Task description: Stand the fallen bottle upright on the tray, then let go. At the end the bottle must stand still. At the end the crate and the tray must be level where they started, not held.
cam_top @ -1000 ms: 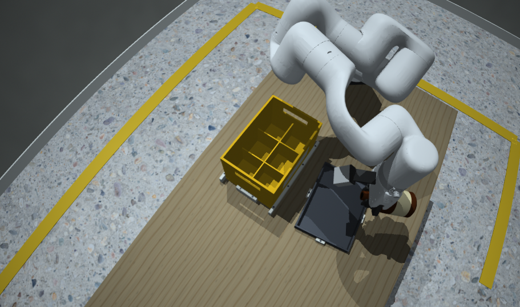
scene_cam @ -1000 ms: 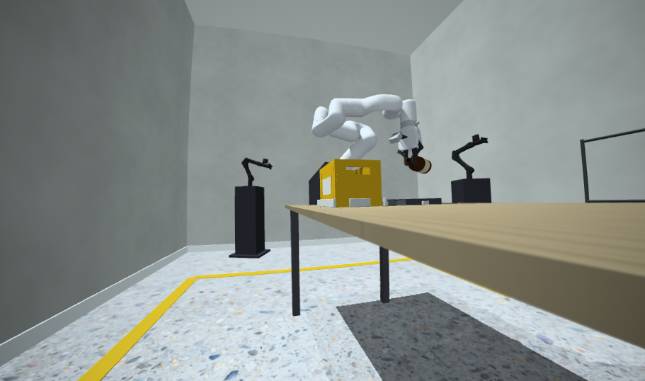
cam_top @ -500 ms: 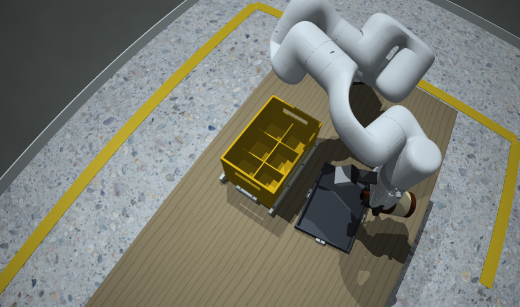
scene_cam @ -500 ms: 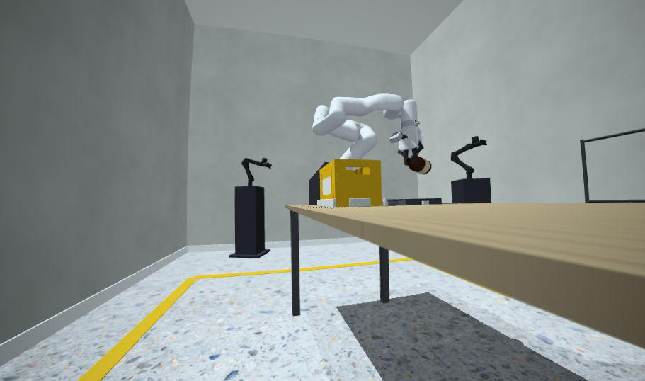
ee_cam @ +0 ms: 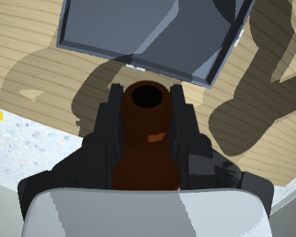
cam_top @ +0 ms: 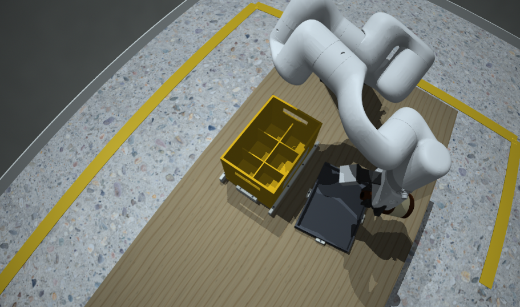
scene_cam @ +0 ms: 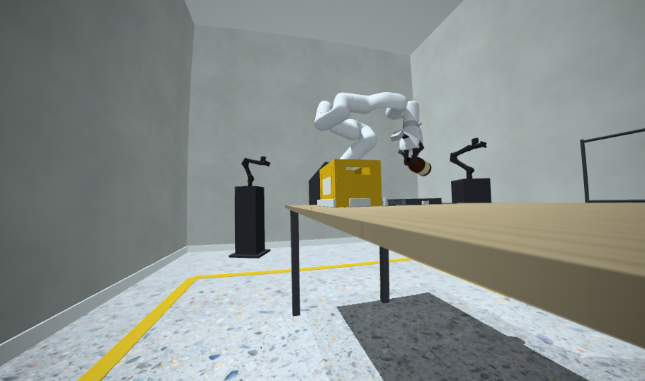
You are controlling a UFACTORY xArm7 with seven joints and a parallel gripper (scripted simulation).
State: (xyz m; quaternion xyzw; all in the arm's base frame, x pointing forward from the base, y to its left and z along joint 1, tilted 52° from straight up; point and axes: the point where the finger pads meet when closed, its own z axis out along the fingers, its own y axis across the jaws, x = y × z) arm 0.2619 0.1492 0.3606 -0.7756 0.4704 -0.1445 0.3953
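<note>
Right now the brown bottle is 4 cm behind my hand, 4 cm to the left of it and 2 cm below it. From my hand the other things lie so: dark grey tray (2 cm ahead, 4 cm to the right, 19 cm below); yellow crate (10 cm ahead, 30 cm to the right, 12 cm below).
</note>
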